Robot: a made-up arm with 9 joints.
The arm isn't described. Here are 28 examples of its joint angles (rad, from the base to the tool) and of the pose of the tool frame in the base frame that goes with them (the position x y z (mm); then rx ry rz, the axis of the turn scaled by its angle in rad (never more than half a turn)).
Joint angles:
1: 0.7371 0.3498 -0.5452 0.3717 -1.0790 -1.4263 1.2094 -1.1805 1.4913
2: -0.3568 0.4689 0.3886 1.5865 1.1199 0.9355 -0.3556 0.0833 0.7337
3: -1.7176 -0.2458 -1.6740 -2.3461 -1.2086 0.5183 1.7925 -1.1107 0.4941
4: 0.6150 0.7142 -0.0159 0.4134 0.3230 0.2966 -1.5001 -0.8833 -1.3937
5: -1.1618 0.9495 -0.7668 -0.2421 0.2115 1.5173 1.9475 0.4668 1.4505
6: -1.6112 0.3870 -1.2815 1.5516 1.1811 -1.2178 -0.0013 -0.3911 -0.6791
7: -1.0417 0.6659 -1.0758 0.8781 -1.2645 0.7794 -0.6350 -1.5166 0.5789
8: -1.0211 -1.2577 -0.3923 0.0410 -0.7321 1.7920 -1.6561 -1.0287 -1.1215
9: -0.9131 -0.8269 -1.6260 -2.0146 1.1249 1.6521 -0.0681 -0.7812 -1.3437
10: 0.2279 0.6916 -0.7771 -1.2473 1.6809 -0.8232 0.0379 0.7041 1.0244
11: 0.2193 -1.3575 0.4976 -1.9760 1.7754 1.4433 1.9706 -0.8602 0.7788
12: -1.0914 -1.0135 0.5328 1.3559 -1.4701 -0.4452 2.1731 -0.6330 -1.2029
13: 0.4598 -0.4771 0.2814 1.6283 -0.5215 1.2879 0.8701 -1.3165 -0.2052
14: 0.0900 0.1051 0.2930 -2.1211 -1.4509 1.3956 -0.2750 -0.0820 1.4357
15: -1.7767 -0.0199 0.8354 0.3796 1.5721 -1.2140 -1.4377 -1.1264 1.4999
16: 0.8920 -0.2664 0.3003 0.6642 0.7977 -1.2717 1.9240 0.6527 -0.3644
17: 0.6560 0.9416 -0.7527 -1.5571 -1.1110 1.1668 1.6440 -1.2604 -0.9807
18: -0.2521 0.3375 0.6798 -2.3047 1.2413 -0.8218 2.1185 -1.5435 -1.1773
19: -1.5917 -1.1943 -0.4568 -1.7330 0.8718 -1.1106 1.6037 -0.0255 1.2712
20: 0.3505 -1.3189 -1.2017 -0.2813 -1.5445 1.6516 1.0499 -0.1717 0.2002
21: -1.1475 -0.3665 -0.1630 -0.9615 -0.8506 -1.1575 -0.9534 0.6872 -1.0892
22: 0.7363 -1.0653 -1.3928 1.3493 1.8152 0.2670 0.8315 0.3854 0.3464
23: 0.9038 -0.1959 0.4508 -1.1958 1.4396 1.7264 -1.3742 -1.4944 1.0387
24: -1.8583 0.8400 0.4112 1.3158 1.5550 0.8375 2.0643 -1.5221 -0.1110
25: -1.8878 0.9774 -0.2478 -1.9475 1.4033 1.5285 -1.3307 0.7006 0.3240
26: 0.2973 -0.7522 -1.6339 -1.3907 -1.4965 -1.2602 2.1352 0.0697 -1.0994
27: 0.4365 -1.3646 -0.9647 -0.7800 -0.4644 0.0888 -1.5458 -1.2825 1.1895
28: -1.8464 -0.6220 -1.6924 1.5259 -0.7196 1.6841 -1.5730 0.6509 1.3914
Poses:
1: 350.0 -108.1 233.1 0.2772 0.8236 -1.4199
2: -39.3 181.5 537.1 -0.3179 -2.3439 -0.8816
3: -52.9 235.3 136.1 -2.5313 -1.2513 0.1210
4: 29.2 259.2 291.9 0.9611 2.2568 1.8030
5: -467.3 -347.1 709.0 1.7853 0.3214 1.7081
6: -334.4 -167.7 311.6 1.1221 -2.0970 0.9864
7: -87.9 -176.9 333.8 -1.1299 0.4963 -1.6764
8: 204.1 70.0 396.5 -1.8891 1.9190 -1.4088
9: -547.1 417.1 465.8 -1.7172 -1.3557 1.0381
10: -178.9 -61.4 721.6 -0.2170 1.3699 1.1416
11: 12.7 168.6 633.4 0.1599 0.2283 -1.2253
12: -76.6 639.1 428.3 -2.1489 -0.4228 -0.1721
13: -295.9 230.1 528.2 -0.4952 1.7239 2.3687
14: -381.0 14.3 487.8 0.0271 1.1217 1.2343
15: -153.1 -141.9 276.4 -1.4839 0.0876 -1.6718
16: 160.9 -237.7 470.6 0.9673 1.1175 0.5954
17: 468.8 3.2 655.1 -0.8727 0.7118 -0.1664
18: 135.3 13.6 713.8 -0.4871 0.3372 0.4672
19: -143.2 -32.0 434.2 2.4352 -0.3321 1.6283
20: -349.6 -73.9 321.9 1.3289 2.3022 -1.5452
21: -378.7 462.7 383.5 -1.8138 0.6210 1.8535
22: -169.6 177.5 749.9 0.2182 1.0118 0.2802
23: -316.5 -303.2 401.5 -2.4144 1.4678 0.9004
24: -734.1 106.7 563.8 -0.0188 -1.5353 0.7534
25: -449.1 84.4 942.3 0.9721 -0.0844 -0.8729
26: -617.6 83.0 248.0 1.3494 -1.0672 -1.5830
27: -370.2 65.1 889.7 1.7161 0.5302 1.1800
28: -341.6 488.9 228.7 0.4085 -1.3737 1.4760
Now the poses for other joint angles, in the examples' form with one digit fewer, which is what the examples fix.
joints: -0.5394 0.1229 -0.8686 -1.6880 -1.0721 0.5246 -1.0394 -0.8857 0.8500
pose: -465 109 699 0.454 0.680 1.157
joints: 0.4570 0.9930 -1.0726 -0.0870 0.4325 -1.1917 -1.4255 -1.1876 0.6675
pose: -266 -204 529 -1.667 0.572 1.658
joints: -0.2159 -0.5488 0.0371 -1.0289 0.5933 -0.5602 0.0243 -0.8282 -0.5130
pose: -421 44 706 0.137 -0.533 -0.413
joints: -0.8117 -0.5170 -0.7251 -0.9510 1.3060 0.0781 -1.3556 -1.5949 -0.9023
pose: -217 487 567 -0.926 -1.465 -2.479
